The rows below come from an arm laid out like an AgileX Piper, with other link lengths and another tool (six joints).
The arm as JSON. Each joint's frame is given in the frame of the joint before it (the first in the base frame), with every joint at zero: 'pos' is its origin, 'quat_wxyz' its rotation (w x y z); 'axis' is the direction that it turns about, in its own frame. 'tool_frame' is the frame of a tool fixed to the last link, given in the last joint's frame.
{
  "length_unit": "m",
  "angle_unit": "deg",
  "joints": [
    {
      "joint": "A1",
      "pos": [
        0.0,
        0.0,
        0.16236
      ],
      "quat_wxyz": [
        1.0,
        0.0,
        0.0,
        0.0
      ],
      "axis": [
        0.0,
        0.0,
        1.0
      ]
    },
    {
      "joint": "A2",
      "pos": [
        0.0,
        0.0,
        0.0
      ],
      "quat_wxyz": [
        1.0,
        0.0,
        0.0,
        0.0
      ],
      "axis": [
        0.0,
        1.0,
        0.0
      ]
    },
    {
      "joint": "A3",
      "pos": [
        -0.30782,
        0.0,
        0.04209
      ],
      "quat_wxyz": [
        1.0,
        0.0,
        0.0,
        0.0
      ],
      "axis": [
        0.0,
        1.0,
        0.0
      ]
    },
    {
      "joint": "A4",
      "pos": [
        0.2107,
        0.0,
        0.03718
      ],
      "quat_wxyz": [
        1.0,
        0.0,
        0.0,
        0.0
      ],
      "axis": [
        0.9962,
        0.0,
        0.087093
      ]
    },
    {
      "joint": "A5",
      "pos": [
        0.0,
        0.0,
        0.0
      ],
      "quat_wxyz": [
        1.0,
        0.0,
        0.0,
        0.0
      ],
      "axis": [
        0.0,
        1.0,
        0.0
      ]
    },
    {
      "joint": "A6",
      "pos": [
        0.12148,
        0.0,
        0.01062
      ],
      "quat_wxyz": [
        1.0,
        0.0,
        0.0,
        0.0
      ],
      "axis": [
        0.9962,
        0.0,
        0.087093
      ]
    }
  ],
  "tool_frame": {
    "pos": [
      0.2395,
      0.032,
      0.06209
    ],
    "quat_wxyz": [
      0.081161,
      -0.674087,
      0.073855,
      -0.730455
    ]
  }
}
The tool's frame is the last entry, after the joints.
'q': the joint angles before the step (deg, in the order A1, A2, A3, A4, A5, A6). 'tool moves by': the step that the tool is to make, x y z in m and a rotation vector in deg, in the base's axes. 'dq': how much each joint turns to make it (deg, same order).
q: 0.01, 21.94, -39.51, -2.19, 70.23, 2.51
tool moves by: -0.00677, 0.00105, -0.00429, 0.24, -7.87, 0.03
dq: 0.02, -12.57, 7.09, 0.15, -2.38, 0.19
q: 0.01, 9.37, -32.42, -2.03, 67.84, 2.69
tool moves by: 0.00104, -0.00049, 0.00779, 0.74, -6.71, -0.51
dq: 0.00, -8.43, 3.63, 0.00, -1.87, 0.96
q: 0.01, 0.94, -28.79, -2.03, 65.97, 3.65
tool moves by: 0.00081, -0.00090, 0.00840, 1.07, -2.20, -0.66
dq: 0.00, -1.84, 0.08, 0.00, -0.40, 1.27
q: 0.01, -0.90, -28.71, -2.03, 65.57, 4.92
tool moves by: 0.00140, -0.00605, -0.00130, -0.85, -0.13, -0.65
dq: -0.01, -0.12, 0.54, -1.10, -0.54, 0.08
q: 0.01, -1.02, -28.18, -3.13, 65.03, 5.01
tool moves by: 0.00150, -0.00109, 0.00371, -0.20, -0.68, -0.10
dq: -0.01, -0.10, 0.01, -0.22, -0.59, 0.00
